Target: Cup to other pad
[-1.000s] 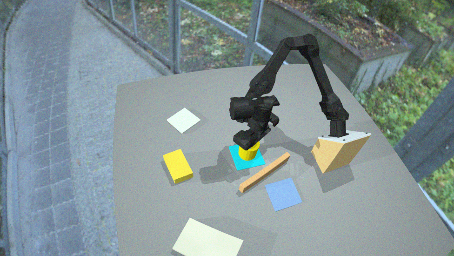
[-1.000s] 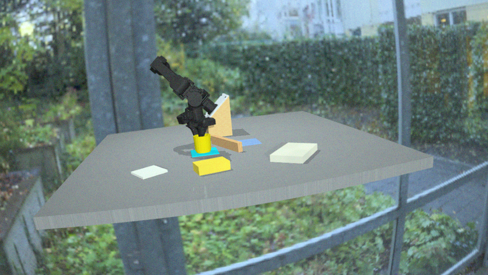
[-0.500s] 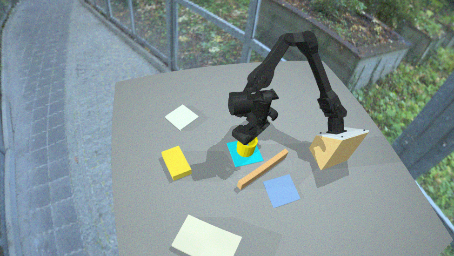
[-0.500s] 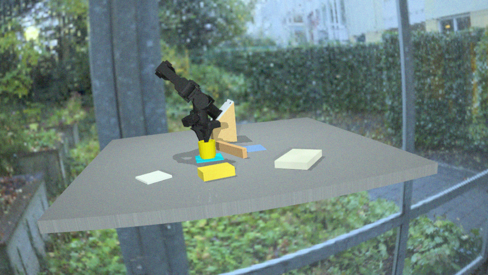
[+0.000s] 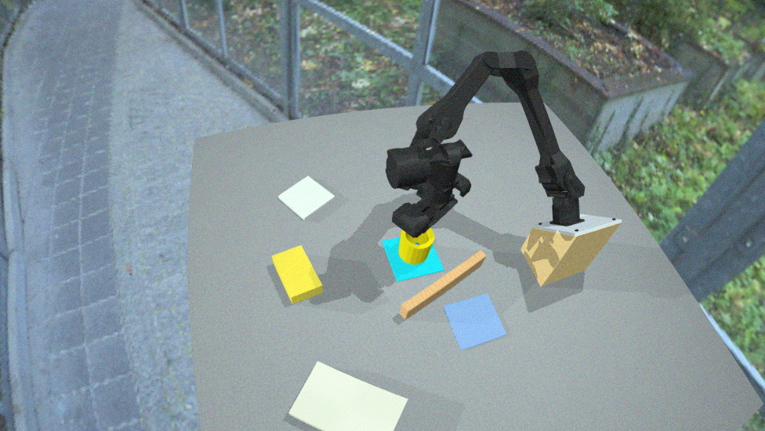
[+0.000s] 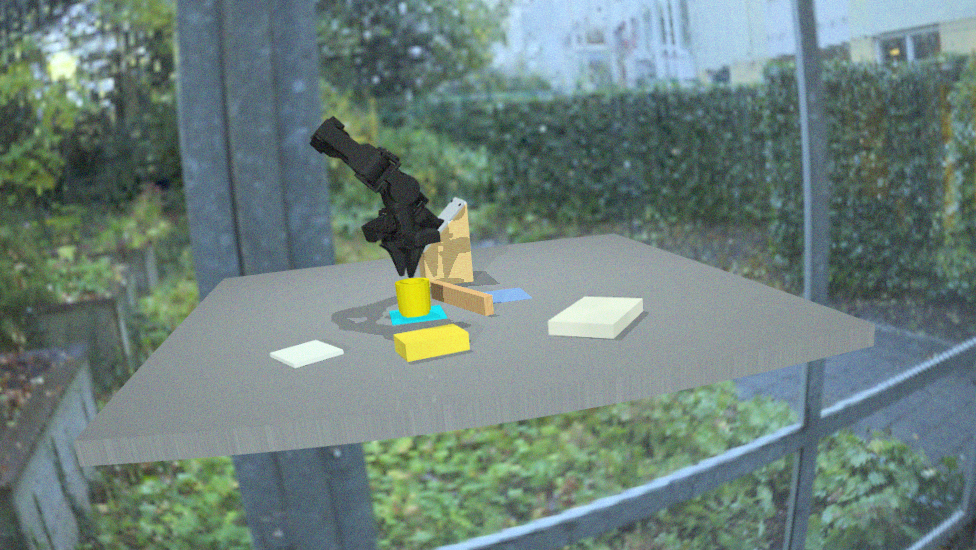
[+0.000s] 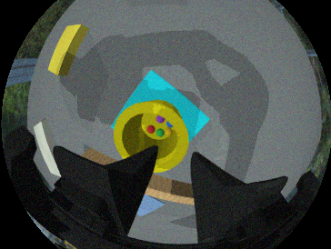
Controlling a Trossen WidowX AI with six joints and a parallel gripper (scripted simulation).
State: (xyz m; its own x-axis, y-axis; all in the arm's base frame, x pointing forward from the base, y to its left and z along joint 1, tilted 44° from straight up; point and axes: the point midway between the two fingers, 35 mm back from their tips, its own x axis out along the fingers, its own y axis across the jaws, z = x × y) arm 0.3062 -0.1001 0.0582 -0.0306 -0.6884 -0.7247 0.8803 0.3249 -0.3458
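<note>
Now: the yellow cup 40 mm below my gripper tip, 20 mm ahead of it and 10 mm to the left of it. The rest, counted from my gripper tip: yellow block 280 mm ahead, 60 mm below; cyan pad 90 mm below, 20 mm ahead, 10 mm to the left; wooden bar 110 mm to the left, 70 mm below, 10 mm behind.
</note>
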